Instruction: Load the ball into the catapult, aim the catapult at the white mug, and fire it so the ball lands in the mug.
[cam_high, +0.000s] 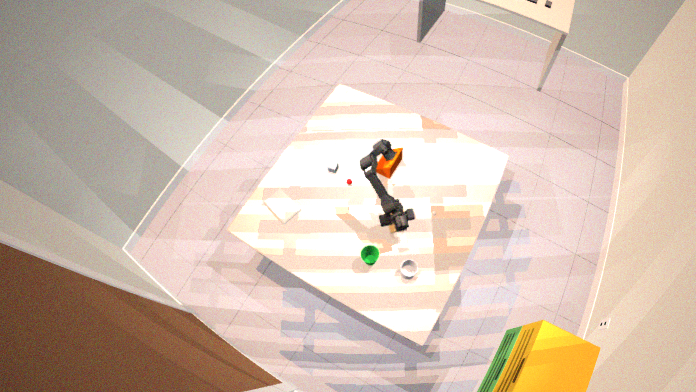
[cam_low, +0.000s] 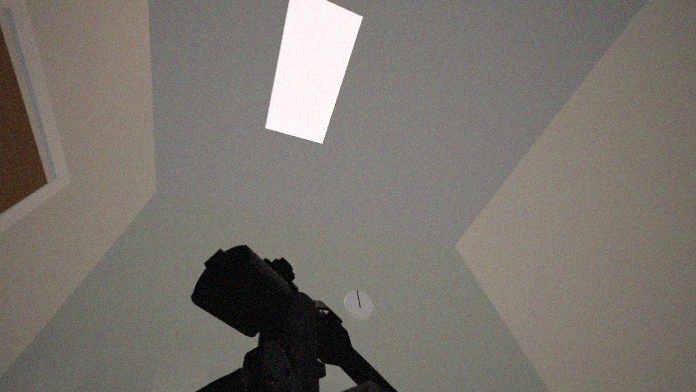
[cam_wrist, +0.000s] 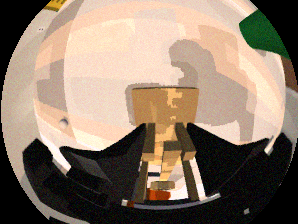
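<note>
My gripper tip is now 130 mm past the red ball, 360 mm to the left of it and 20 mm above it. Round my gripper tip: green cup: 240 mm ahead, 40 mm to the right; wooden catapult: 60 mm behind, 40 mm to the right, 20 mm above; white mug: 220 mm ahead, 170 mm to the left.
</note>
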